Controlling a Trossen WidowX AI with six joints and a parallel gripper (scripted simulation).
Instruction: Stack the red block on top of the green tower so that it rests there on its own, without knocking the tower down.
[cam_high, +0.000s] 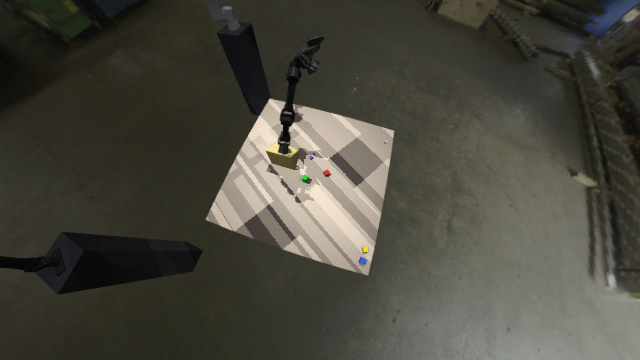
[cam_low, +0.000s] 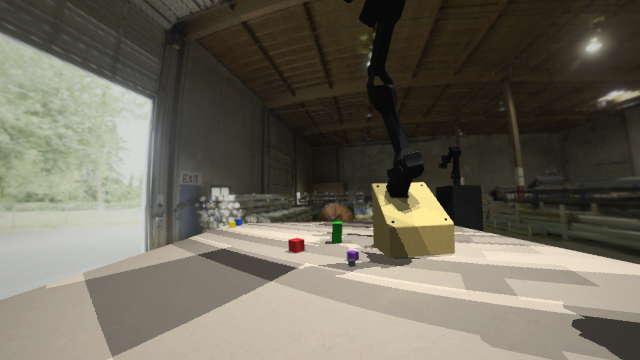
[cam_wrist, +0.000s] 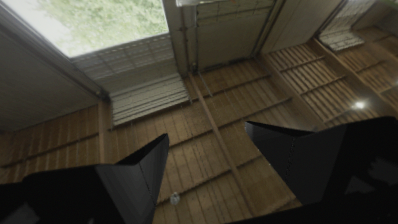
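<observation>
Now: gripper tip 89 cm above the red block, 18 cm to the left of it and 15 cm short of it. Also, from my gripper tip: blue block: 89 cm below, 72 cm to the right, 62 cm ahead; small purple block: 90 cm below, 9 cm to the right, 2 cm behind; yellow block: 89 cm below, 64 cm to the right, 62 cm ahead.
</observation>
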